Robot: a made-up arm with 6 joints. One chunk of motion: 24 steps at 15 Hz.
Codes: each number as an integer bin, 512 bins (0 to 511) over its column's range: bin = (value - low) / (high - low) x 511, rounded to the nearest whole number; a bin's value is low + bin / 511 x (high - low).
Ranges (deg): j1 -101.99..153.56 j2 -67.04..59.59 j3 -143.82..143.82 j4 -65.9..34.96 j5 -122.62..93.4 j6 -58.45..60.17
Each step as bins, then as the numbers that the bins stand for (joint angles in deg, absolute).
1 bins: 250 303 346 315 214 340
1 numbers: 23.03 8.05 50.94 -3.73 -32.15 20.48
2 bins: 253 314 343 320 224 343
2 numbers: 24.53 10.77 49.25 -2.74 -27.93 21.17
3 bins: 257 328 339 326 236 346
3 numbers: 26.54 14.24 47.00 -1.55 -22.85 21.87
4 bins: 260 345 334 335 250 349
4 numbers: 28.04 18.45 44.19 0.22 -16.94 22.56
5 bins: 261 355 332 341 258 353
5 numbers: 28.54 20.93 43.06 1.41 -13.55 23.49
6 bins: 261 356 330 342 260 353
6 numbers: 28.54 21.18 41.94 1.60 -12.71 23.49
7 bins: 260 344 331 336 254 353
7 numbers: 28.04 18.21 42.50 0.42 -15.24 23.49
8 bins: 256 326 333 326 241 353
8 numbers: 26.04 13.75 43.62 -1.55 -20.74 23.49
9 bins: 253 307 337 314 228 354
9 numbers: 24.53 9.04 45.88 -3.92 -26.24 23.73
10 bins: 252 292 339 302 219 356
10 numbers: 24.03 5.32 47.00 -6.29 -30.04 24.19
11 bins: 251 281 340 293 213 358
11 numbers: 23.53 2.59 47.56 -8.07 -32.58 24.65
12 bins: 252 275 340 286 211 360
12 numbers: 24.03 1.11 47.56 -9.45 -33.42 25.12
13 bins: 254 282 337 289 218 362
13 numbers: 25.03 2.84 45.88 -8.86 -30.46 25.58
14 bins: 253 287 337 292 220 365
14 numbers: 24.53 4.08 45.88 -8.27 -29.62 26.28
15 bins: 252 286 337 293 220 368
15 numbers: 24.03 3.83 45.88 -8.07 -29.62 26.97
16 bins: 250 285 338 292 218 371
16 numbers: 23.03 3.59 46.44 -8.27 -30.46 27.67
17 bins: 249 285 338 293 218 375
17 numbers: 22.53 3.59 46.44 -8.07 -30.46 28.60
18 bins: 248 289 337 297 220 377
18 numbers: 22.03 4.58 45.88 -7.28 -29.62 29.06
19 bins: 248 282 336 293 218 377
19 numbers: 22.03 2.84 45.31 -8.07 -30.46 29.06
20 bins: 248 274 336 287 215 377
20 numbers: 22.03 0.86 45.31 -9.25 -31.73 29.06
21 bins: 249 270 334 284 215 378
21 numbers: 22.53 -0.13 44.19 -9.84 -31.73 29.30
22 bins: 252 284 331 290 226 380
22 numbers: 24.03 3.34 42.50 -8.66 -27.08 29.76
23 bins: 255 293 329 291 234 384
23 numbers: 25.53 5.57 41.37 -8.46 -23.70 30.69
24 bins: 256 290 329 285 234 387
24 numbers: 26.04 4.82 41.37 -9.65 -23.70 31.39
